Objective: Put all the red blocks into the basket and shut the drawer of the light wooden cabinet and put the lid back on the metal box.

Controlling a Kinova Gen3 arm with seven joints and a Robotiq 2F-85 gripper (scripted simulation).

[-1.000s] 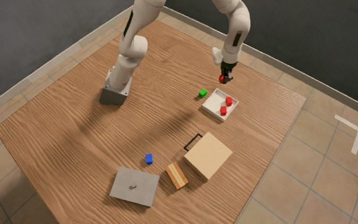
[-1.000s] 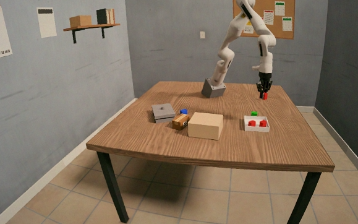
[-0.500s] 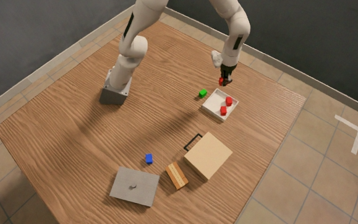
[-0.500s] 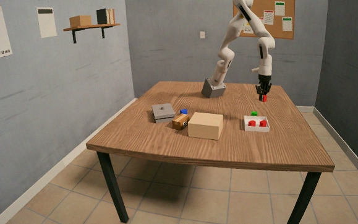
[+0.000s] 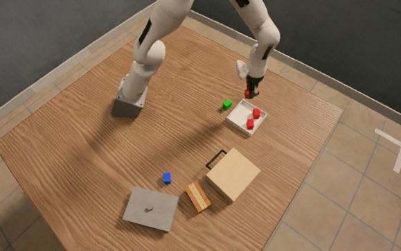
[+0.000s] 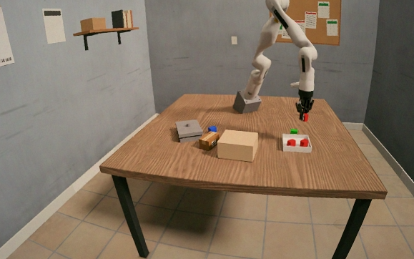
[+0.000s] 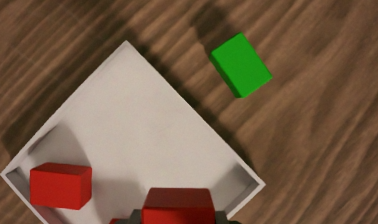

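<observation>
Right now the white basket is 14 cm below my hand, 4 cm ahead of it and 2 cm to the right of it. Also, from my hand: green block (13 cm below, 8 cm behind, 5 cm to the right); light wooden cabinet (28 cm to the right, 21 cm ahead, 11 cm below); brown cardboard box (44 cm to the right, 20 cm ahead, 12 cm below).
</observation>
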